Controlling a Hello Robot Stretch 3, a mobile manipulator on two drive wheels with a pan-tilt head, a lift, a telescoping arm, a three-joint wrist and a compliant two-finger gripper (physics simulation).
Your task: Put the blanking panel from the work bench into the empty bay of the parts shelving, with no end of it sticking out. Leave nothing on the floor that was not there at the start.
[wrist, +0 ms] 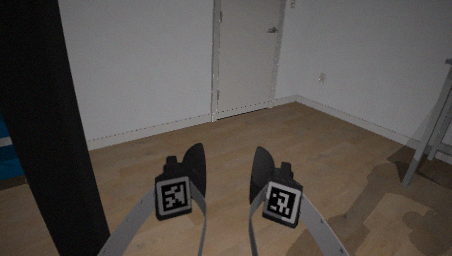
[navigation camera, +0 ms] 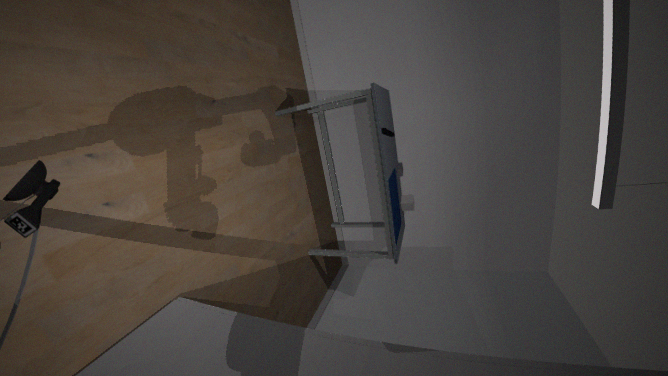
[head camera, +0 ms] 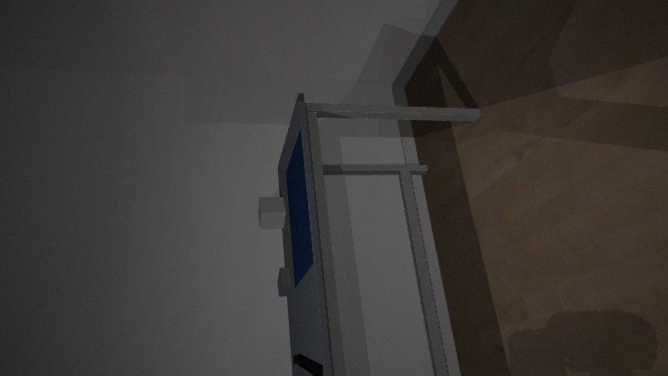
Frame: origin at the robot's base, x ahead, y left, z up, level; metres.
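Where they show: gripper, fingertip midpoint: [wrist: 228,164] [navigation camera: 0,150].
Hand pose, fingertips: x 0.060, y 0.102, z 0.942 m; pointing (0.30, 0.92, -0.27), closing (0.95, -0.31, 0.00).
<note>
After its pixels a point has its place.
The work bench [head camera: 390,111] {x 2.141, y -0.516, z 0.474 m} [navigation camera: 350,253] {x 2.147, y -0.508, z 0.467 m} [wrist: 428,125] {x 1.687, y 0.833, z 0.489 m} stands against a wall; the head and navigation views show it turned sideways, and part of it shows at the right edge of the wrist view. On its top lies a flat blue rectangle [head camera: 300,215] [navigation camera: 395,205]; I cannot tell whether it is the blanking panel or a mat. A small dark object [head camera: 308,364] {x 2.049, y 0.577, z 0.917 m} [navigation camera: 387,132] {x 2.047, y 0.580, z 0.916 m} lies towards the other end. My gripper [wrist: 228,164] {x 0.060, y 0.102, z 0.942 m} is open and empty, over the floor and away from the bench. One finger shows in the navigation view. The parts shelving cannot be made out.
Two pale blocks, a larger one [head camera: 272,212] {x 2.580, y -0.065, z 0.985 m} [navigation camera: 407,202] {x 2.583, y -0.058, z 0.986 m} and a smaller one [head camera: 284,281] {x 2.449, y 0.281, z 0.950 m} [navigation camera: 400,169] {x 2.452, y 0.286, z 0.952 m}, are at the bench's back edge. A pale partition [navigation camera: 165,340] {x 0.528, y -0.484, z 0.266 m} stands near the bench. A door [wrist: 247,60] {x 0.980, y 2.333, z 0.609 m}, a dark post [wrist: 50,125] and something blue [wrist: 10,165] {x -0.960, y 1.493, z 0.133 m} show in the wrist view.
</note>
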